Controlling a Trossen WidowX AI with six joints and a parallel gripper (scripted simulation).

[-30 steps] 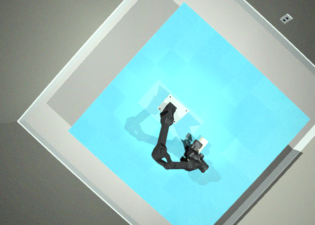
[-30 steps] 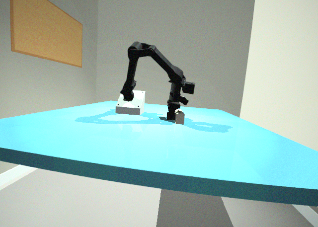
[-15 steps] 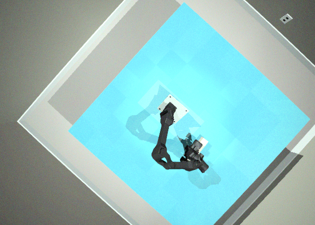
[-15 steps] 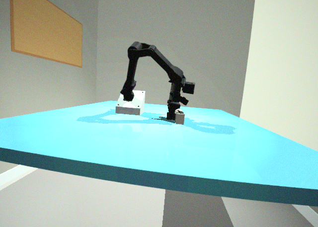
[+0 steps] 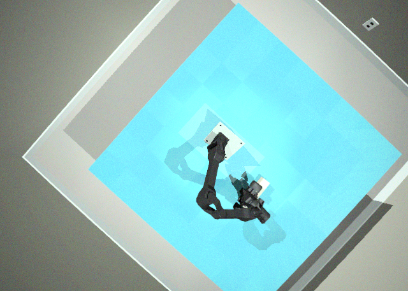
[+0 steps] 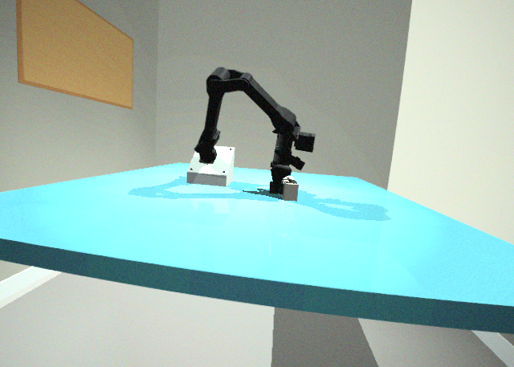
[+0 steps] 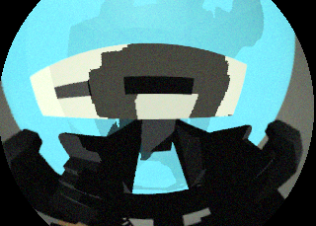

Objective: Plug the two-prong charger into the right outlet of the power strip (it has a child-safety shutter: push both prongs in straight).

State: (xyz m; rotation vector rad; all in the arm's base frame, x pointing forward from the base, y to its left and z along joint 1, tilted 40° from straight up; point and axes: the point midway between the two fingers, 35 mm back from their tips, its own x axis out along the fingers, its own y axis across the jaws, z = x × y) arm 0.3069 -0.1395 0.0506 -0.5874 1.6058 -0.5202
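The dark charger is 2 cm ahead of my gripper tip and 1 cm above it.
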